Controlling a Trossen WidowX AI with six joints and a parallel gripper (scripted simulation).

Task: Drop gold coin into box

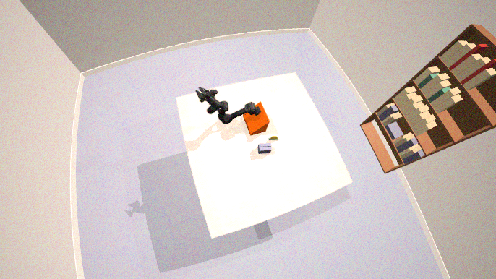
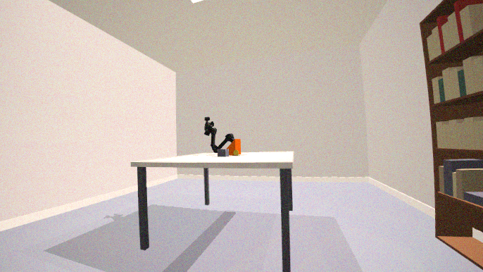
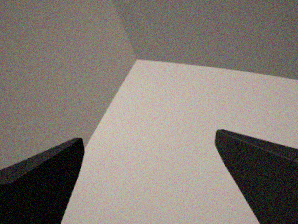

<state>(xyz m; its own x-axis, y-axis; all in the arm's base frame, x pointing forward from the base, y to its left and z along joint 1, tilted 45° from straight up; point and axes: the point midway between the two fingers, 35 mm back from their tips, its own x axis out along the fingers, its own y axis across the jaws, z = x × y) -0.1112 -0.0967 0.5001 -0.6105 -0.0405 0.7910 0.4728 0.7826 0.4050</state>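
The gold coin is 520 mm to the left of my gripper tip, 400 mm below it and 370 mm ahead of it.
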